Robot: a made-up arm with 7 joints. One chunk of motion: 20 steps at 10 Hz.
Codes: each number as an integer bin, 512 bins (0 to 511) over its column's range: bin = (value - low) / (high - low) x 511, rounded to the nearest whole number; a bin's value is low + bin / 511 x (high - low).
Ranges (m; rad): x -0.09..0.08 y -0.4..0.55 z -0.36..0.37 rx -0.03..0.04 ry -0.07..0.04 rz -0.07..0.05
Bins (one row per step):
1: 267 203 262 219 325 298
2: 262 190 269 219 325 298
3: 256 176 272 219 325 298
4: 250 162 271 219 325 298
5: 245 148 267 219 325 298
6: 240 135 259 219 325 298
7: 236 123 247 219 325 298
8: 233 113 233 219 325 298
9: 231 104 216 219 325 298
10: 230 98 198 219 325 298
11: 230 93 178 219 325 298
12: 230 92 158 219 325 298
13: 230 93 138 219 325 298
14: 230 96 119 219 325 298
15: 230 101 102 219 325 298
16: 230 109 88 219 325 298
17: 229 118 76 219 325 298
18: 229 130 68 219 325 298
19: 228 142 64 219 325 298
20: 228 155 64 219 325 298
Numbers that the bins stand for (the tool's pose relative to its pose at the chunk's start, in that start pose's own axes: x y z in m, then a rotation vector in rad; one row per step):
1: -0.0012 -0.0226 0.0143 0.0000 0.0000 0.0000
2: -0.0028 -0.0468 0.0243 0.0000 0.0000 0.0000
3: -0.0048 -0.0728 0.0286 0.0000 0.0000 0.0000
4: -0.0068 -0.0988 0.0271 0.0000 0.0000 0.0000
5: -0.0085 -0.1249 0.0214 0.0000 0.0000 0.0000
6: -0.0102 -0.1490 0.0100 0.0000 0.0000 0.0000
7: -0.0115 -0.1713 -0.0071 0.0000 0.0000 0.0000
8: -0.0125 -0.1899 -0.0271 0.0000 0.0000 0.0000
9: -0.0132 -0.2067 -0.0514 0.0000 0.0000 0.0000
10: -0.0135 -0.2178 -0.0771 0.0000 0.0000 0.0000
11: -0.0135 -0.2271 -0.1057 0.0000 0.0000 0.0000
12: -0.0135 -0.2290 -0.1343 0.0000 0.0000 0.0000
13: -0.0135 -0.2271 -0.1629 0.0000 0.0000 0.0000
14: -0.0135 -0.2215 -0.1900 0.0000 0.0000 0.0000
15: -0.0135 -0.2122 -0.2143 0.0000 0.0000 0.0000
16: -0.0135 -0.1974 -0.2343 0.0000 0.0000 0.0000
17: -0.0138 -0.1806 -0.2514 0.0000 0.0000 0.0000
18: -0.0138 -0.1583 -0.2629 0.0000 0.0000 0.0000
19: -0.0141 -0.1360 -0.2686 0.0000 0.0000 0.0000
20: -0.0141 -0.1118 -0.2686 0.0000 0.0000 0.0000

